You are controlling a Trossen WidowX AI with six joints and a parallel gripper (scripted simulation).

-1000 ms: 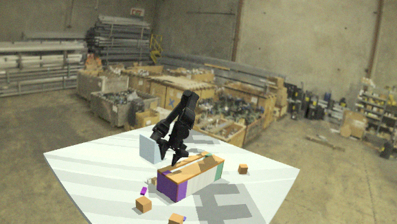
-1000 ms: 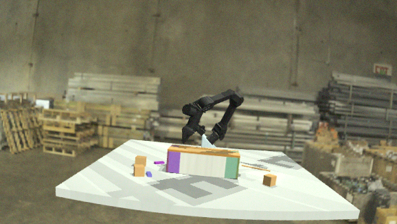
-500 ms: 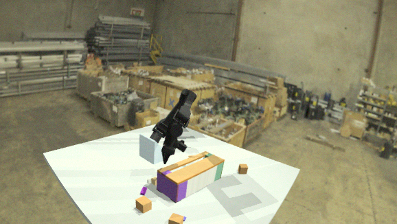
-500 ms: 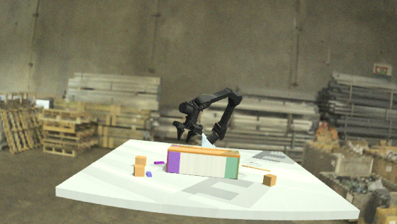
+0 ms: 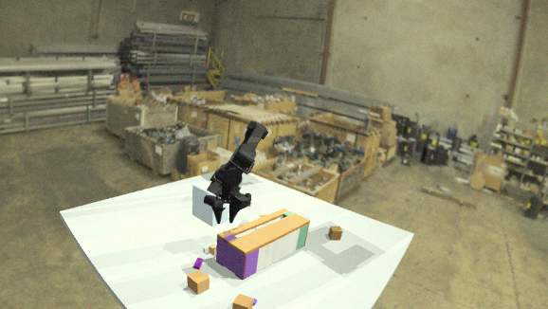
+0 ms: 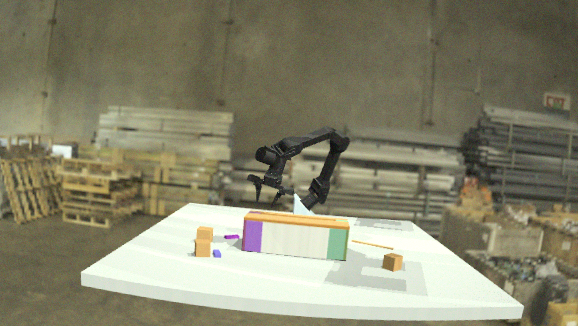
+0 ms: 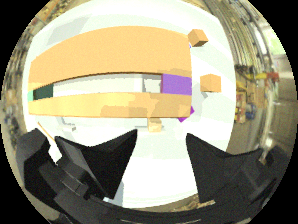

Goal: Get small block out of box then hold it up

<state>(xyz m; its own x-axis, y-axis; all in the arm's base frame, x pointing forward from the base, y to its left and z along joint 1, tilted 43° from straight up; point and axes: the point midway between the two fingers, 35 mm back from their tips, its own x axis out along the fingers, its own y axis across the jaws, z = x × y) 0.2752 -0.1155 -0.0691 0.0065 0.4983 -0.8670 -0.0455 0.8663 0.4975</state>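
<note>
Now: the small tan block 14 cm below my gripper tip, 3 cm behind it and 2 cm to the right of it. Also, from my gripper tip: small purple piece: 15 cm below, 12 cm to the right; thin orange stick: 46 cm to the left, 15 cm below, 13 cm behind.
</note>
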